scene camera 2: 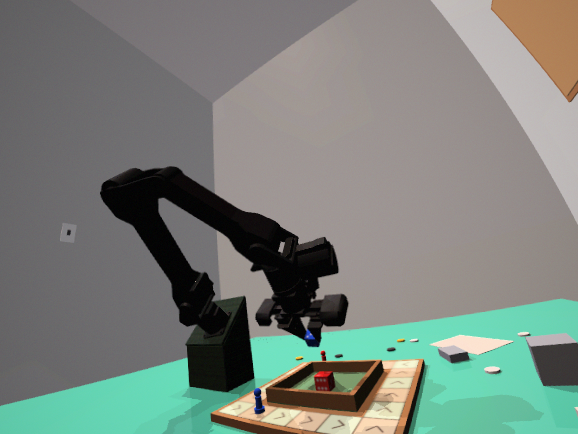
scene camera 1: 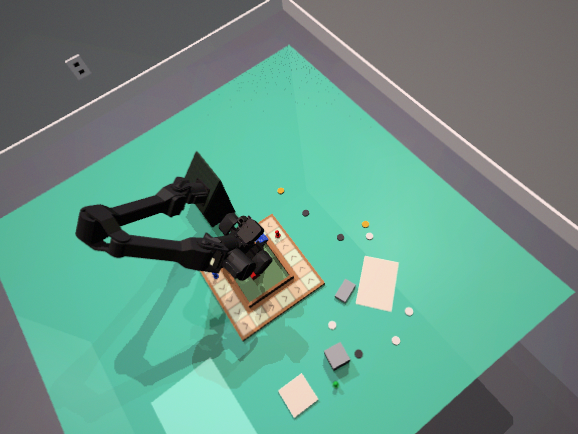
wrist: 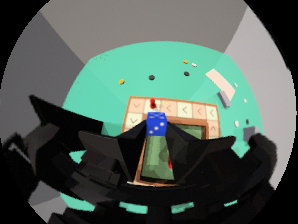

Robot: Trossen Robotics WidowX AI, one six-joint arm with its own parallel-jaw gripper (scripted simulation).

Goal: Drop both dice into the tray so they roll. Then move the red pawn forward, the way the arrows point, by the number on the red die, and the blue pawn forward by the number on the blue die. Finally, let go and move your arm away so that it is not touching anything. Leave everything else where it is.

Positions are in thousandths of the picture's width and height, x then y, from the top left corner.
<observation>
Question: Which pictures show my gripper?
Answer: Scene camera 2, scene camera 1 and the wrist view: all of them.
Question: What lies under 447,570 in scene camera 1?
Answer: My gripper.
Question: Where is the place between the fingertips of my gripper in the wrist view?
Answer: At 522,547
</observation>
